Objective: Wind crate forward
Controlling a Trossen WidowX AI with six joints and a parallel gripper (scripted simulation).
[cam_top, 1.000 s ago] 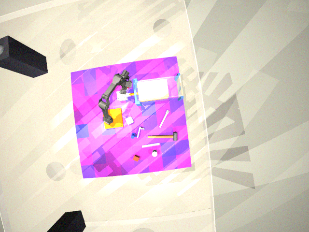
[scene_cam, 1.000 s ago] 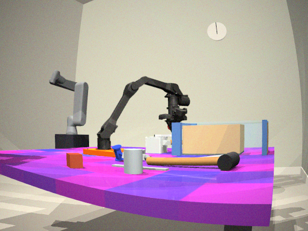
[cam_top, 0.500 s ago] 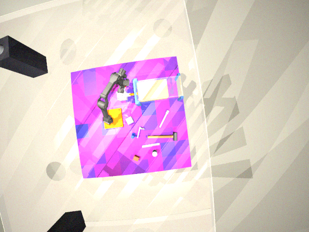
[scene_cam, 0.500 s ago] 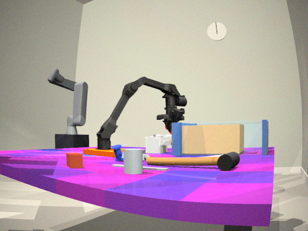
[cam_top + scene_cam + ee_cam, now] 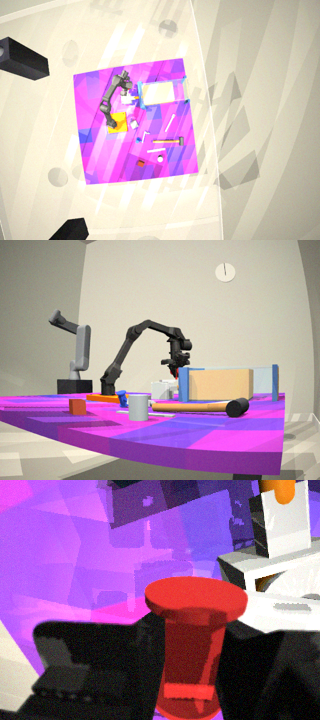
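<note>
Now: gripper tip 2 cm past the red-knobbed winch handle, 3 cm to the left of it and 1 cm above it. Round my gripper tip: hand winch 6 cm behind, 9 cm to the right, 8 cm below; then red knob 2 cm above; then blue frame 11 cm ahead, 10 cm to the right, 1 cm below.
</note>
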